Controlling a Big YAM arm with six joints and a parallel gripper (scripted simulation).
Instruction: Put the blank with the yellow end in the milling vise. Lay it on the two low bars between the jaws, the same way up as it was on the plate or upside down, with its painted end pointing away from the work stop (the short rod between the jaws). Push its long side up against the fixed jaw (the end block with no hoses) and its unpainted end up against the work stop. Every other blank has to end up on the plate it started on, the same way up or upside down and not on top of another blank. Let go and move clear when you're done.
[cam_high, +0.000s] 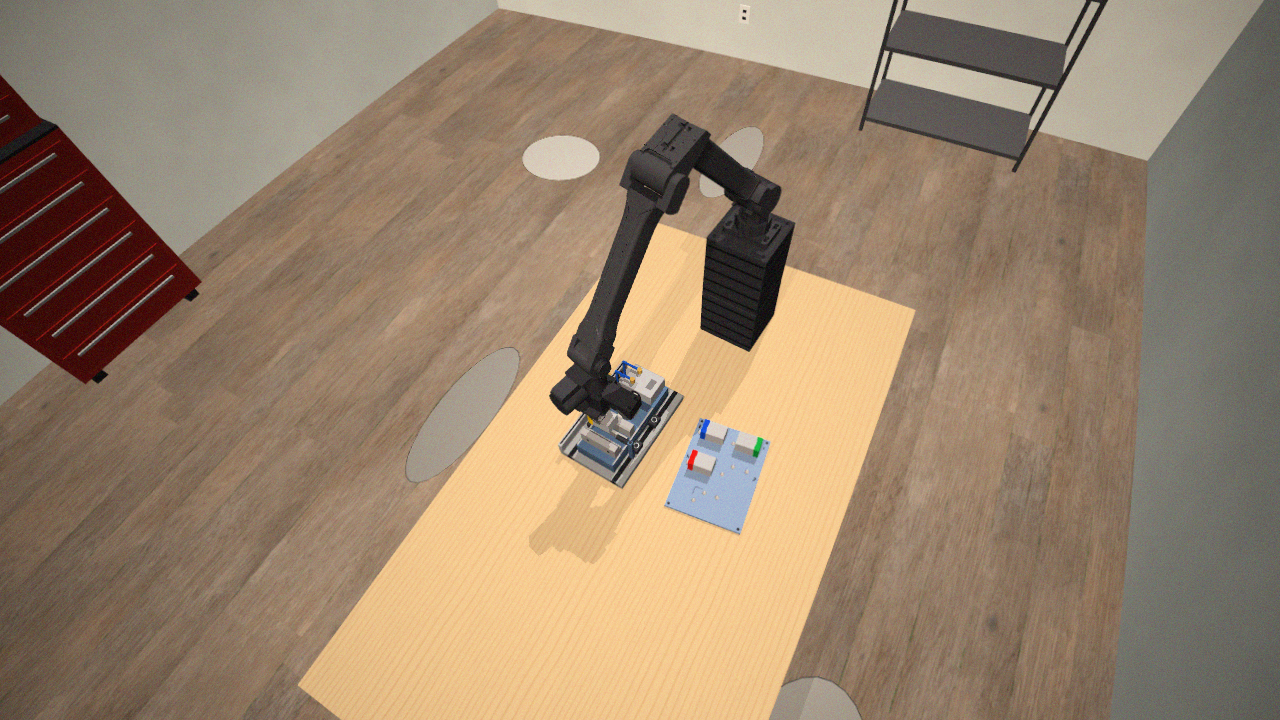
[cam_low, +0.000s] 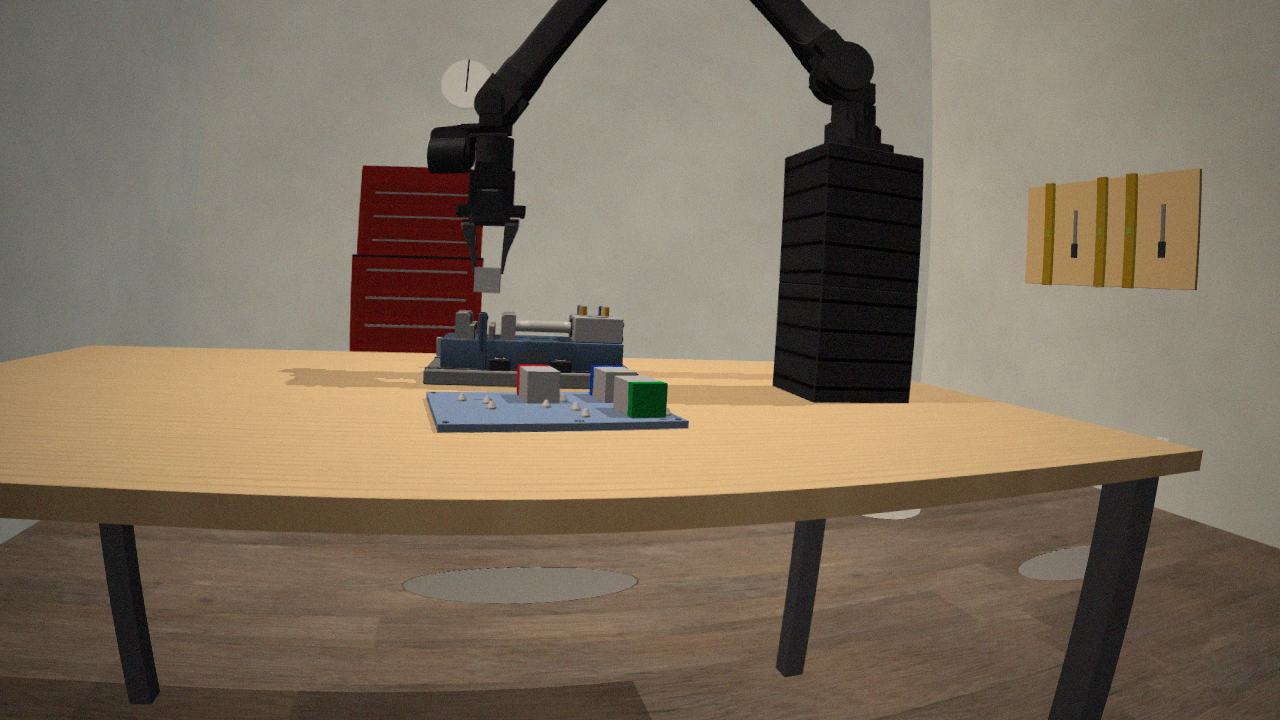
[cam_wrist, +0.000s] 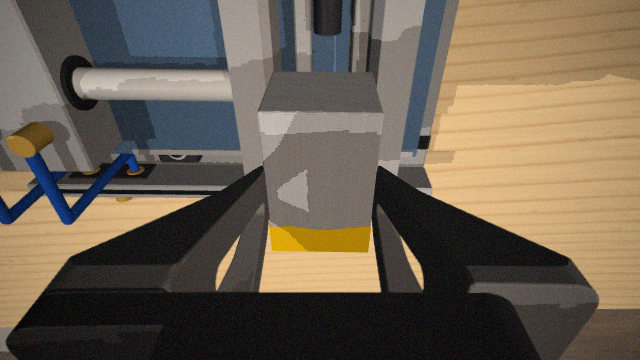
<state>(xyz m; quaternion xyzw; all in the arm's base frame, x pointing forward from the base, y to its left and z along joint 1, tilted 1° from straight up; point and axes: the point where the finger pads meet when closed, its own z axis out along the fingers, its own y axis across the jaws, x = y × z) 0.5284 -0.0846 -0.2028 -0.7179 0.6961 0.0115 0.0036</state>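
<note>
Right now the yellow-ended blank is 20 mm below my hand. Also, from my hand: work stop rod (50 mm to the left, 70 mm below); then fixed jaw (30 mm ahead, 10 mm to the left, 80 mm below); then moving jaw (30 mm behind, 10 mm to the left, 80 mm below).
</note>
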